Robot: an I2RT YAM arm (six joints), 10 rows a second.
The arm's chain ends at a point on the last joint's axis. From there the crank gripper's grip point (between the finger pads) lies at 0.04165 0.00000 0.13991 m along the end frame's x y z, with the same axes.
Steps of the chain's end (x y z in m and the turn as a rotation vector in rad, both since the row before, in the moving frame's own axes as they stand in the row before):
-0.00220, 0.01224, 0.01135, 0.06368, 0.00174, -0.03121
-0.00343, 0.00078, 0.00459, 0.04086, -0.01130, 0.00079
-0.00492, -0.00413, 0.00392, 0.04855, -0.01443, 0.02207
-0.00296, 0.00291, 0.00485, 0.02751, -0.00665, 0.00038
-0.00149, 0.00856, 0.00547, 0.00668, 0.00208, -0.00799
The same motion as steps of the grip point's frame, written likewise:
-0.00212, 0.00204, 0.01095, 0.06368, 0.00174, -0.03121
-0.00501, -0.00491, 0.00494, 0.04086, -0.01130, 0.00079
-0.00688, -0.01004, 0.00436, 0.04855, -0.01443, 0.02207
-0.00389, -0.00093, 0.00507, 0.02751, -0.00665, 0.00038
-0.00120, 0.00729, 0.00538, 0.00668, 0.00208, -0.00799

